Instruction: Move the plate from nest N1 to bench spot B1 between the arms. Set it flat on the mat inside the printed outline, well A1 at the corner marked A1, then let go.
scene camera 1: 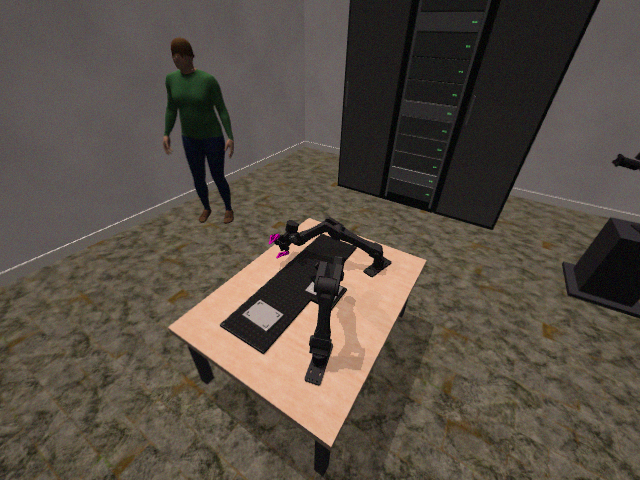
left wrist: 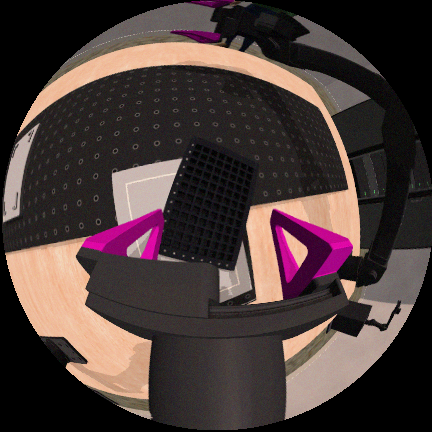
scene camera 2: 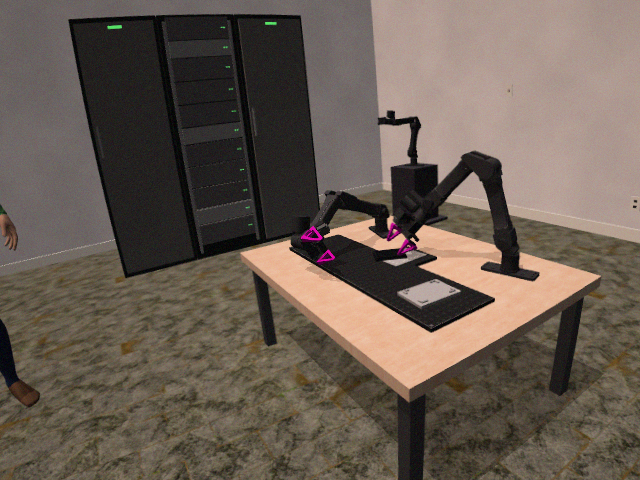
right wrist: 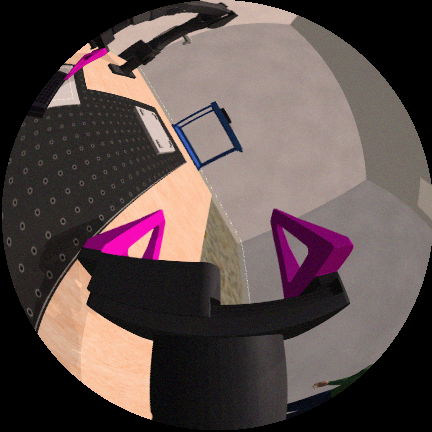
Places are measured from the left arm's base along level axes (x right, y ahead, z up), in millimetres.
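Pixels of known places: left gripper, fingertip midpoint: (left wrist: 216,214) (scene camera 2: 392,247); right gripper, fingertip midpoint: (scene camera 1: 273,251) (scene camera 2: 328,249) (right wrist: 217,214); left arm's base at its link origin: (scene camera 1: 319,361) (scene camera 2: 509,272) (right wrist: 121,71); right arm's base at its link origin: (scene camera 1: 377,267) (scene camera 2: 381,232).
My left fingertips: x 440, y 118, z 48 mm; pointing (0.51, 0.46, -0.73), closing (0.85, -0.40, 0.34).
Observation:
For each thing: its middle in the pictures, then the offset to it from my left fingertips. Level surfaces: height alone.
- black many-well plate at the middle of its body: (left wrist: 210,201) (scene camera 2: 389,254) dz -26, dx +9, dy +12 mm
- pale mat at its surface level: dz -33 mm
- pale nest at the middle of its body: (right wrist: 155,129) (scene camera 2: 429,292) (scene camera 1: 263,314) dz -26, dx -306, dy +220 mm
- black perforated board at its surface level: dz -35 mm
- table at its surface level: dz -48 mm
The black many-well plate (scene camera 2: 388,254) (left wrist: 210,205) (right wrist: 46,95) sits turned askew over the pale mat (scene camera 2: 400,262) (left wrist: 121,190) (right wrist: 74,99), crossing its printed outline and reaching past the mat's edge. Whether it lies fully flat cannot be told, and no A1 mark is readable. My left gripper (scene camera 2: 393,246) (left wrist: 216,214) is open above the plate and holds nothing; the plate shows between its fingers in the left wrist view, nearer the picture's left finger. My right gripper (scene camera 1: 273,249) (scene camera 2: 310,249) (right wrist: 217,214) is open and empty, away from the plate near the board's far end.
A pale nest (scene camera 1: 262,314) (scene camera 2: 429,292) (left wrist: 20,175) (right wrist: 155,130) with corner brackets lies on the black perforated board (scene camera 1: 289,281) (scene camera 2: 361,266) (left wrist: 150,110) (right wrist: 90,135) and holds no plate. A person (scene camera 1: 199,113) stands behind the table (scene camera 1: 217,304). Server cabinets (scene camera 1: 377,93) (scene camera 2: 124,129) stand beyond.

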